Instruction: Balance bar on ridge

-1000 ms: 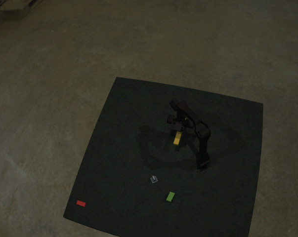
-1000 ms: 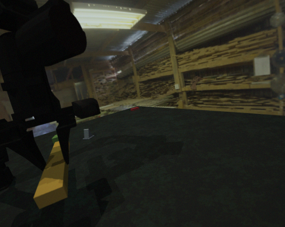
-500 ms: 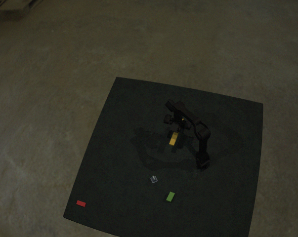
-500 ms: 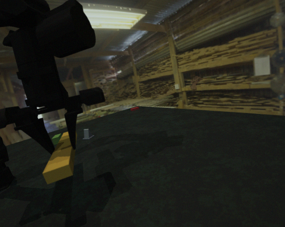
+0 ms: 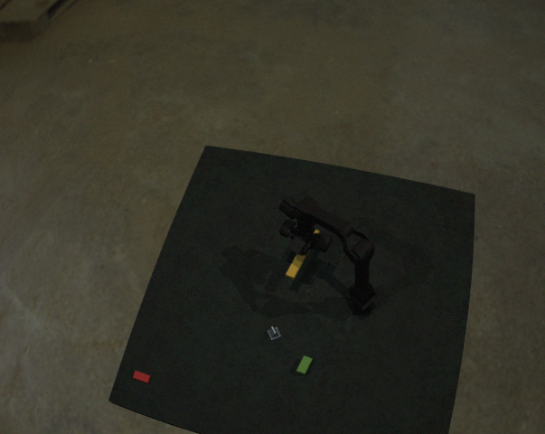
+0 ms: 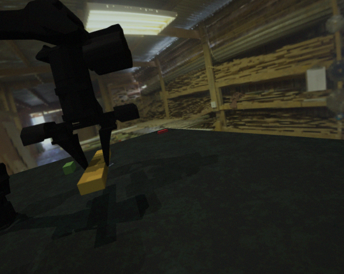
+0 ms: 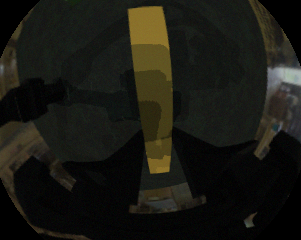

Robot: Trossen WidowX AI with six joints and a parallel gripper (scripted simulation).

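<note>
My gripper tip is 330 mm to the right of the ridge, 60 mm above it and 40 mm short of it. Round my gripper tip: red block: 660 mm to the left, 480 mm ahead, 90 mm below; then yellow bar: 30 mm to the left, 10 mm ahead; then green block: 440 mm to the left, 100 mm behind, 80 mm below.
</note>
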